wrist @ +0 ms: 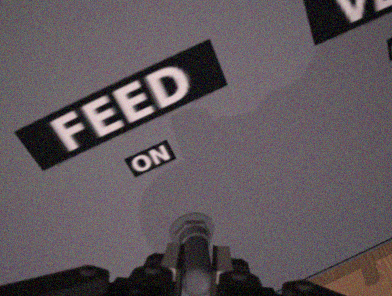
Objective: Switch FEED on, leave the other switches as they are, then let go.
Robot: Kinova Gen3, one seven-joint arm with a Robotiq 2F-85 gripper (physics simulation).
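Frame: origin at the arm's base, x left, y back, z up, level; centimetres.
Seen in the pictures: gripper, fingertip midpoint: (pixel 197 268).
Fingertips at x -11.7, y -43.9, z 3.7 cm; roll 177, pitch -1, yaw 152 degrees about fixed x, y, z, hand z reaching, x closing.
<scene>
A point is followed by its place in that frame.
The black FEED label (pixel 122 104) @[y -51.2, x -11.9, z 4.6 cm] lies across the upper left of the grey panel (pixel 280 170) @[y -45.8, x -16.7, z 1.5 cm]. The small ON label (pixel 150 158) @[y -48.8, x -11.8, z 3.2 cm] is below it. The FEED switch (pixel 195 260) @[y -44.7, x -11.9, z 5.0 cm] stands below and to the right of ON, its round collar visible, and its metal lever reaches from there toward the bottom edge of the view. My gripper (pixel 197 268) @[y -43.9, x -11.7, z 3.7 cm] is at the bottom centre, shut on this lever, one fingertip on each side. The exact tilt of the lever is hard to tell from this angle.
Part of another black label (pixel 325 30) @[y -50.6, x -20.2, z 4.2 cm], with the letters "VE" partly showing, is at the upper right. A small dark label is cut off at the right edge. The panel's edge runs across the lower right, with a wooden surface (pixel 357 272) @[y -34.3, x -20.4, z -8.7 cm] beyond it.
</scene>
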